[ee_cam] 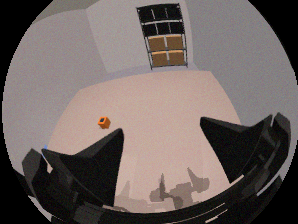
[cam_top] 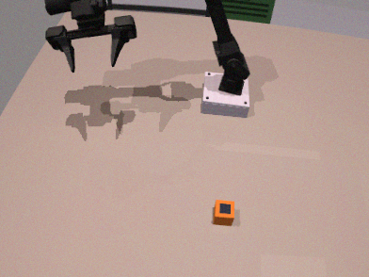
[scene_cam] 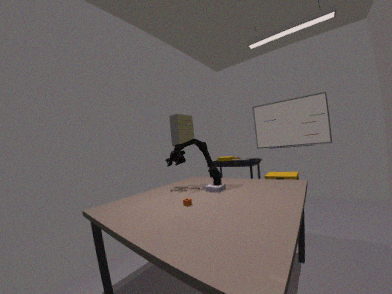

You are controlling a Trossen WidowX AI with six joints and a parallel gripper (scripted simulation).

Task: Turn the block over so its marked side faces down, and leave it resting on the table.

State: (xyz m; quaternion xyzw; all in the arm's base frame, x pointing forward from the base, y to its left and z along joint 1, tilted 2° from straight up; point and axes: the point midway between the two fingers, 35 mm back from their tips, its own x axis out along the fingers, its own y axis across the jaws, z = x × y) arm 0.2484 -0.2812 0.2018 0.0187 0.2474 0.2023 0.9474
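The block lies 110 mm ahead of my gripper tip, 320 mm to the left of it and 220 mm below it.
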